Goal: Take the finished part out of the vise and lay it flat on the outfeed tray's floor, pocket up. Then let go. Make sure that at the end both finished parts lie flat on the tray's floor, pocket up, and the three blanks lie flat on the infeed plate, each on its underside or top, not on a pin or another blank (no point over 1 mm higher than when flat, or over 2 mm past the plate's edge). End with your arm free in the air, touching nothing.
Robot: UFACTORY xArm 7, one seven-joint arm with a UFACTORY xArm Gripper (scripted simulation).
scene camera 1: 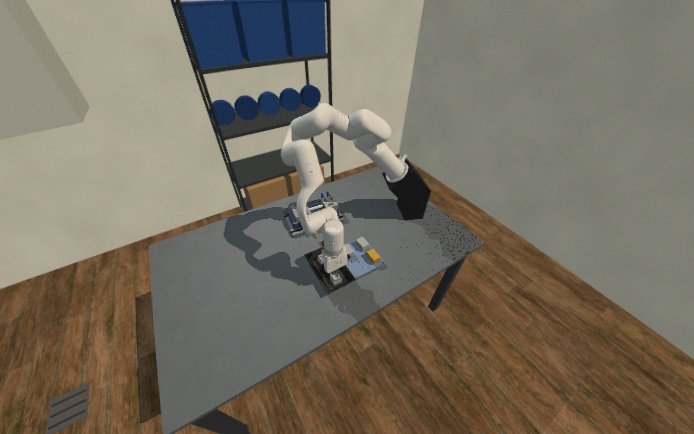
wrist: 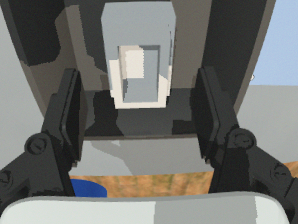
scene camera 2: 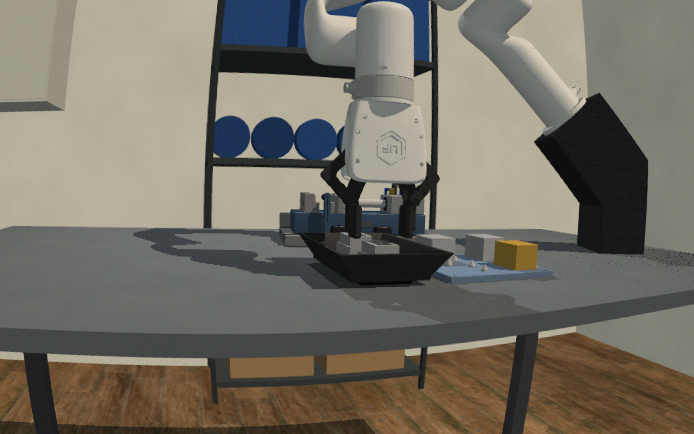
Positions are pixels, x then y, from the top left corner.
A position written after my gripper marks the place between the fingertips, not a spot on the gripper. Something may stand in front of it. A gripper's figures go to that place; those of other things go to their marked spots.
Labels:
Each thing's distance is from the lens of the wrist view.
my gripper [wrist: 139, 85]: 0.13 m
finished part [wrist: 139, 74]: 0.15 m

